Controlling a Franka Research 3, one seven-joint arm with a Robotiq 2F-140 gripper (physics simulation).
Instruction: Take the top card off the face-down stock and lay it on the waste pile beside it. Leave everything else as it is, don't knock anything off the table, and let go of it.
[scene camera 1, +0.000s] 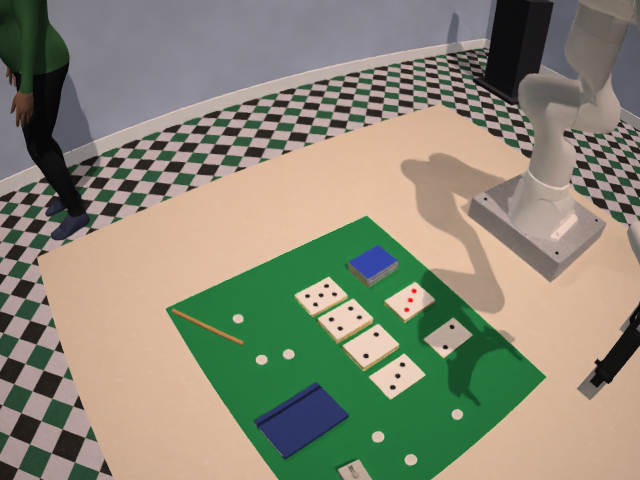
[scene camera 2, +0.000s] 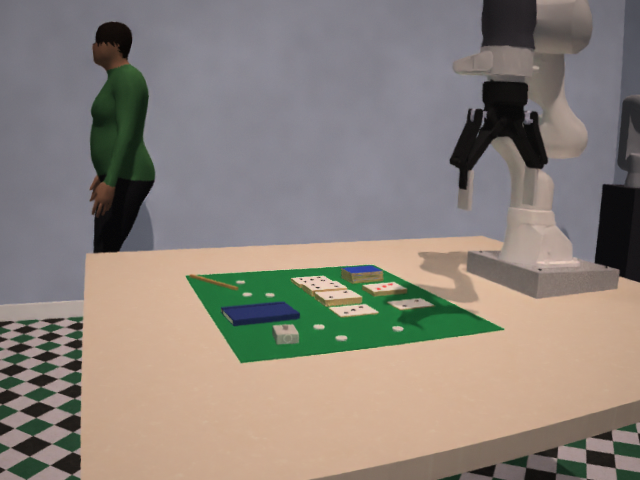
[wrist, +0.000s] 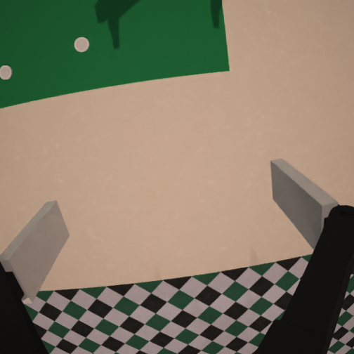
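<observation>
The face-down stock, a blue-backed stack (scene camera 1: 372, 262) (scene camera 2: 361, 270), sits at the back corner of the green mat (scene camera 1: 268, 310) (scene camera 2: 439, 320). Beside it is a low face-up pile with three red dots (scene camera 1: 403, 300) (scene camera 2: 376, 287), the nearest pile to the stock. A thin card with two black dots (scene camera 1: 444, 336) (scene camera 2: 403, 303) lies beyond that, partly in shadow. My gripper (scene camera 2: 497, 192) (wrist: 164, 200) is wide open and empty, high above the table, off the mat's near right corner. In scene camera 1 one finger shows at the right edge.
A row of face-up card piles (scene camera 1: 345, 320) runs beside the stock. A dark blue book (scene camera 1: 305, 421) (scene camera 2: 260, 313), a small grey box (scene camera 2: 285, 334), an orange stick (scene camera 1: 206, 326) and several white discs (scene camera 1: 377, 437) (wrist: 81, 44) lie on the mat. A person (scene camera 2: 121, 124) stands beyond the table.
</observation>
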